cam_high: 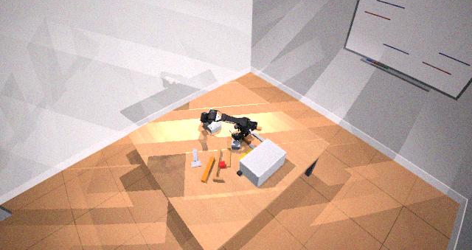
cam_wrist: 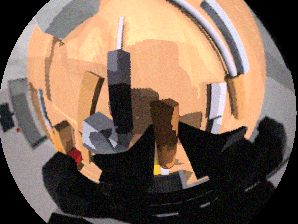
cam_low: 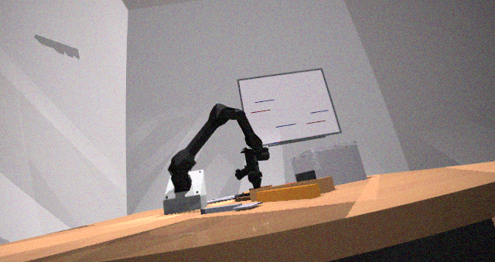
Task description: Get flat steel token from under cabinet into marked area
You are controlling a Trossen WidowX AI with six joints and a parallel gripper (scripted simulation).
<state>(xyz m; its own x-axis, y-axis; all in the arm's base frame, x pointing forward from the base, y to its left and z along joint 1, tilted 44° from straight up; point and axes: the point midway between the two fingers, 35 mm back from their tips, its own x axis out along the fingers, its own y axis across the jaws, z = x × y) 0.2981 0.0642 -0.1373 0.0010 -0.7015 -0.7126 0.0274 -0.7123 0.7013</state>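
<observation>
Right now my gripper tip is 100 mm to the left of the grey block, 20 mm short of it and 10 mm below it. The rest, counted from my gripper tip: thin wooden stick: 180 mm to the right, 30 mm ahead; red block: 300 mm to the right, 110 mm ahead, 10 mm above; grey bar: 160 mm to the left, 160 mm behind.
</observation>
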